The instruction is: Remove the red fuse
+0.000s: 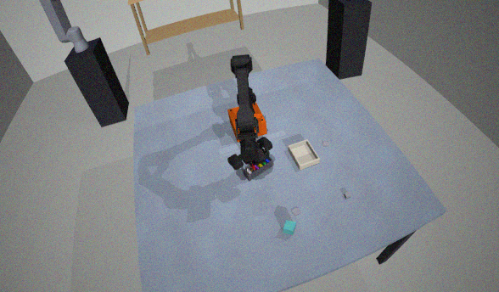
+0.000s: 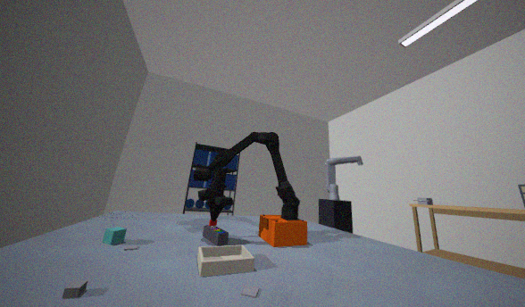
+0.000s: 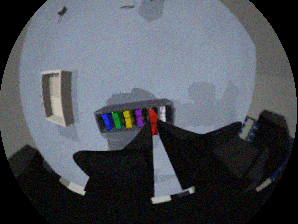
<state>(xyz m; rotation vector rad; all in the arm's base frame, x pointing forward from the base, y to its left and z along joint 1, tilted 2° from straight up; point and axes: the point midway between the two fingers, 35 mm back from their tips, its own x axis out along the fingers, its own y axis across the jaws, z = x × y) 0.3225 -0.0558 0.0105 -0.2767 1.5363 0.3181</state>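
Now: the purple fuse 10 mm behind my gripper tip, 20 mm to the left of it and 40 mm below it. Round my gripper tip: beige tray (20 mm behind, 250 mm to the left, 60 mm below); then white fuse (10 mm ahead, 20 mm to the right, 40 mm below); then red fuse (10 mm below).
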